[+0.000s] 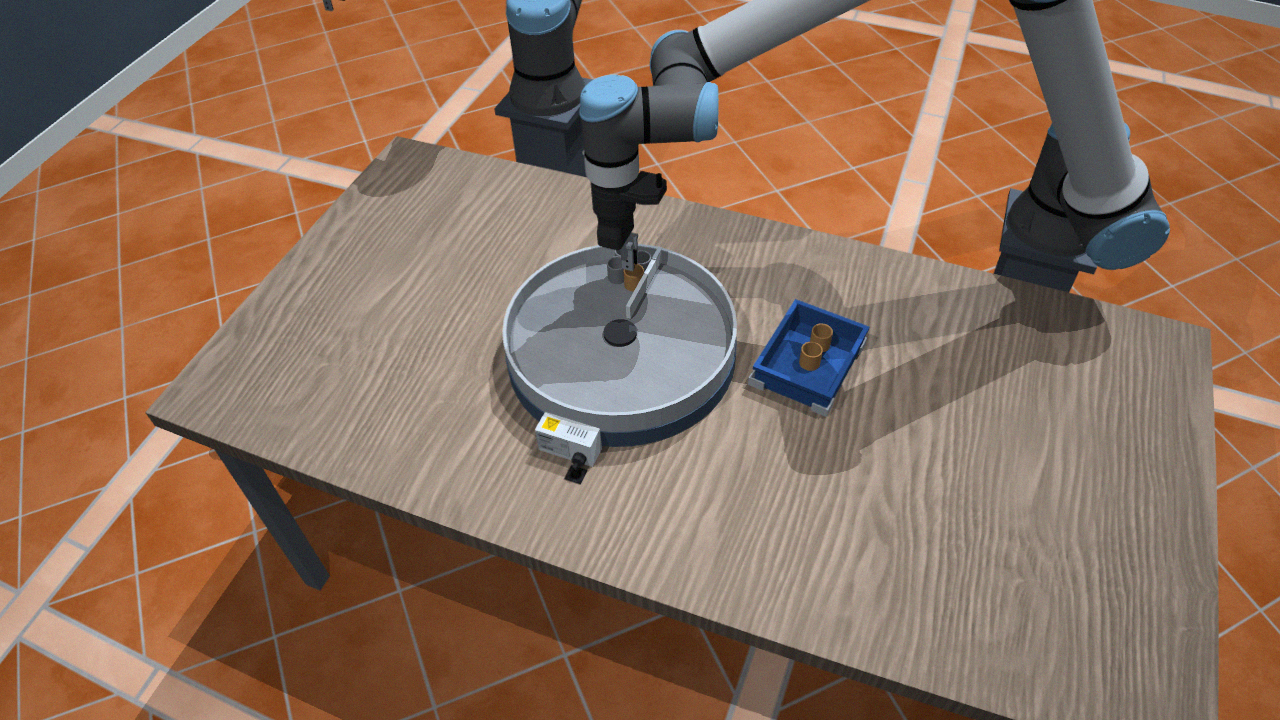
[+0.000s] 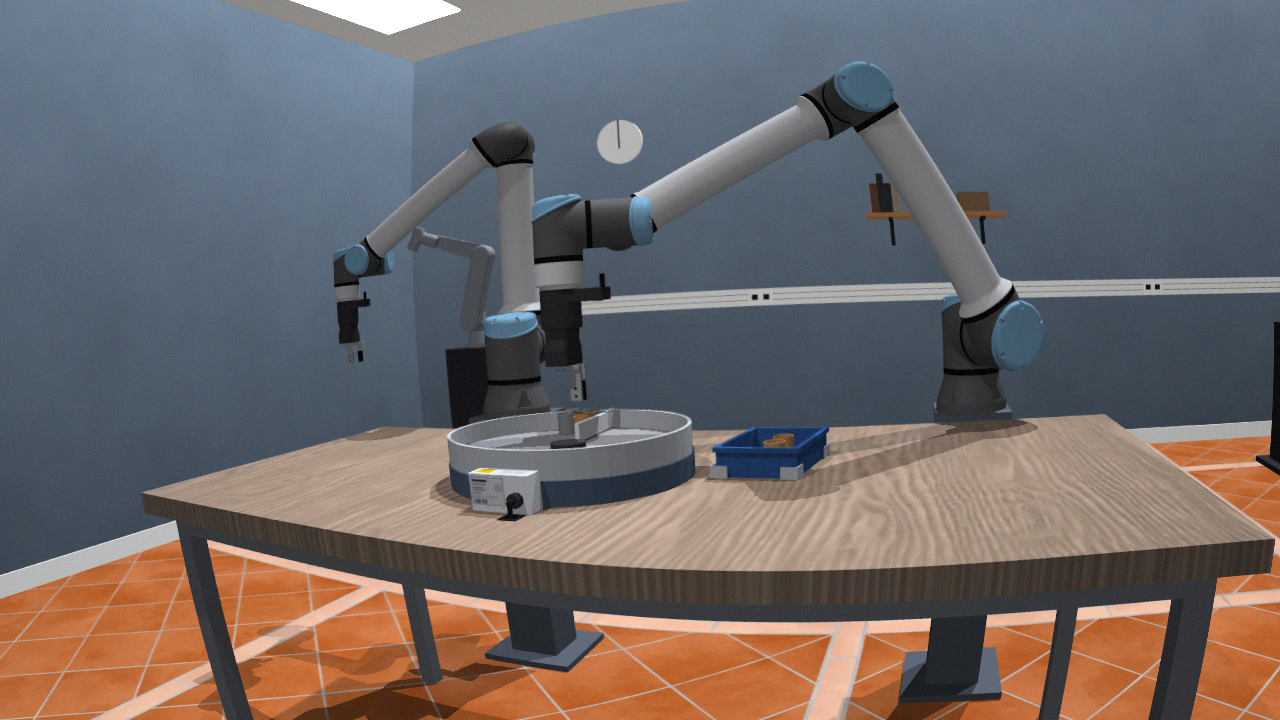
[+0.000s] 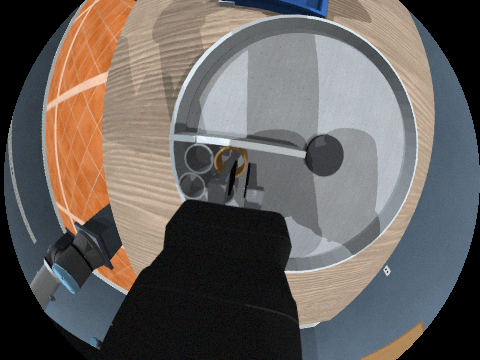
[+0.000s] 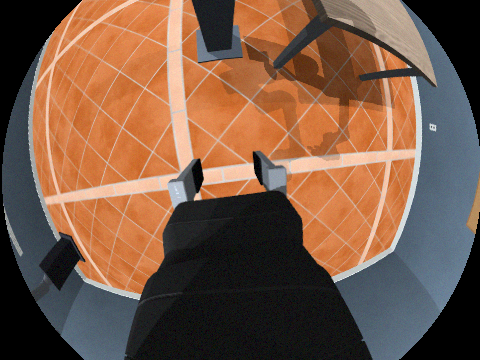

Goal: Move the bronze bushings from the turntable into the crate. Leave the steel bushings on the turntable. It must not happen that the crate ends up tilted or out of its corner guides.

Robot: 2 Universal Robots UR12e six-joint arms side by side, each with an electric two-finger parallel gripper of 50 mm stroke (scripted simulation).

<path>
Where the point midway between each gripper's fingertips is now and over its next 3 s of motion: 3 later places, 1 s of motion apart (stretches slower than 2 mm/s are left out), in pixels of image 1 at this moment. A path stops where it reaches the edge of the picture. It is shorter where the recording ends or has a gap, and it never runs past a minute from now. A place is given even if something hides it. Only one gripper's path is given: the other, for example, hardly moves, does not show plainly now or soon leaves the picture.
The left gripper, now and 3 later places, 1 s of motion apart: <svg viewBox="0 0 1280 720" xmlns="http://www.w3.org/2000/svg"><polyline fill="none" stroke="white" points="630,265 630,274 631,282 629,257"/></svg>
</path>
